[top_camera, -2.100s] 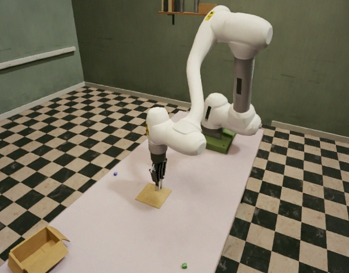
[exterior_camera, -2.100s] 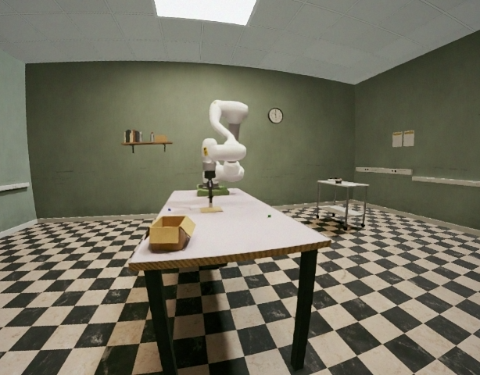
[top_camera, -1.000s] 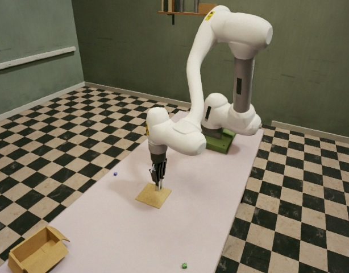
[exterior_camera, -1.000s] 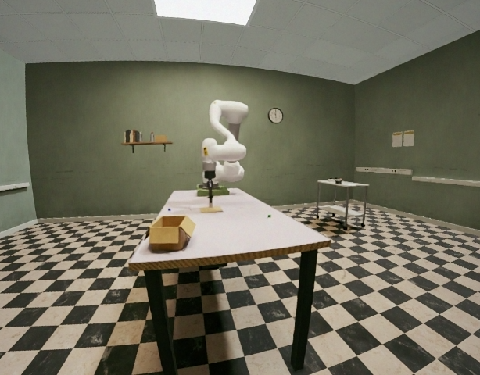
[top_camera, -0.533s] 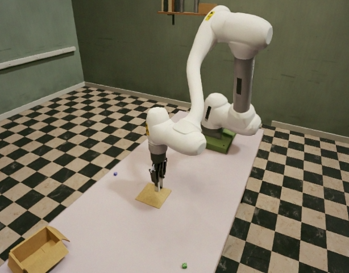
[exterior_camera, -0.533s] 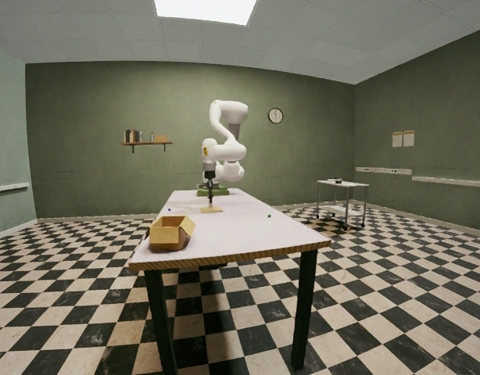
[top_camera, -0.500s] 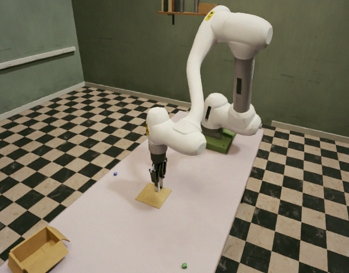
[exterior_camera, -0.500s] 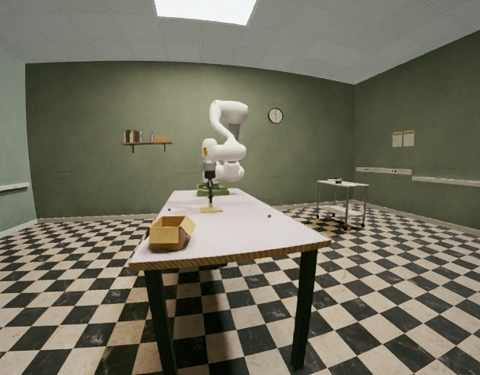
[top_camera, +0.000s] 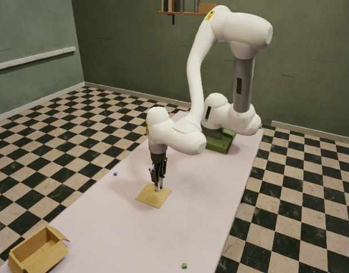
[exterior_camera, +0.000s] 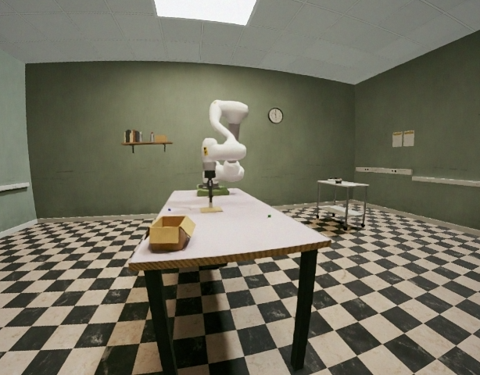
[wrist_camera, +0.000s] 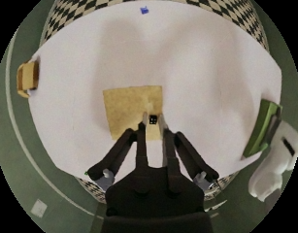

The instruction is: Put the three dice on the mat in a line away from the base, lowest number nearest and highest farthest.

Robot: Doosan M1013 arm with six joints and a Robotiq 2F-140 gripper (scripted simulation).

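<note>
Now: the black die 30 mm below my hand. Round my hand: green die 350 mm ahead, 260 mm to the left, 30 mm below; blue die 280 mm to the right, 30 mm below, 10 mm behind; yellow mat 50 mm ahead, 40 mm below, 10 mm to the right.
</note>
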